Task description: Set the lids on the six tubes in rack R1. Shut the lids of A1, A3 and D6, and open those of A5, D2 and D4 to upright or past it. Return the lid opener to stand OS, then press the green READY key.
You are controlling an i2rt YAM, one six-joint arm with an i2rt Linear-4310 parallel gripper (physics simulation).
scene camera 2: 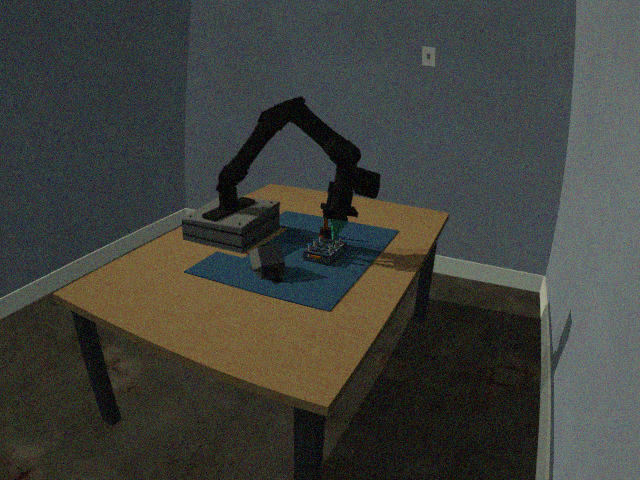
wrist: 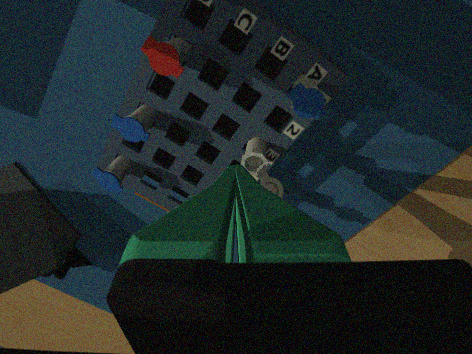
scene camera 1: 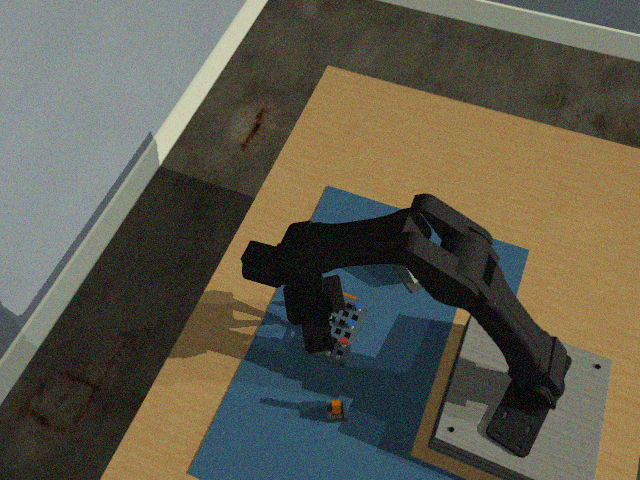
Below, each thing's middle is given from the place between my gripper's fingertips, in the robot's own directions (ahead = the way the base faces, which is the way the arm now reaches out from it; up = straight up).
Labels:
My hand is 60 mm past the red lid [wrist: 163,57], 20 mm to the right of it and 10 mm above it. Also, from my hand: grey box with green button [scene camera 2: 267,261]: 210 mm to the right, 70 mm behind, 10 mm below.

